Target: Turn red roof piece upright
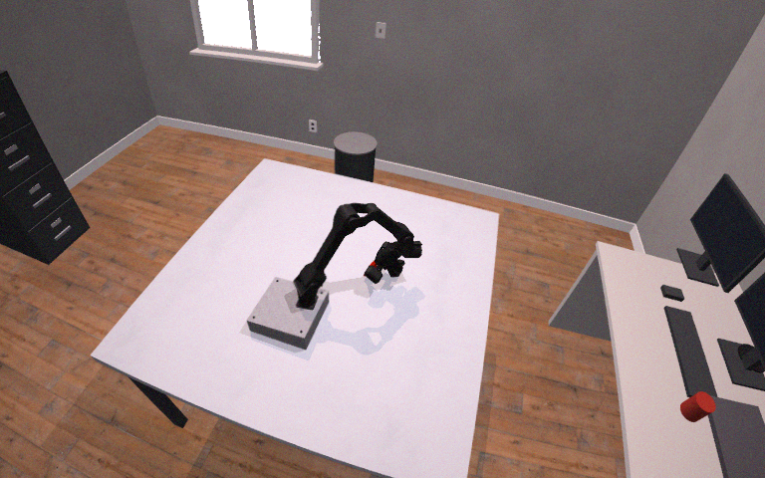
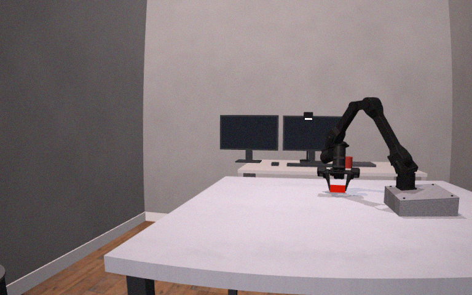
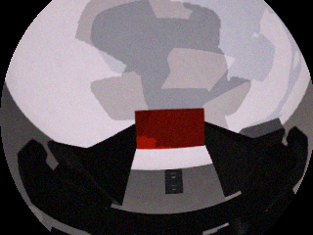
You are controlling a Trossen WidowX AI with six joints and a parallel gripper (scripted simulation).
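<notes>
The red roof piece is 2 cm to the left of my hand and 3 cm below it.
</notes>
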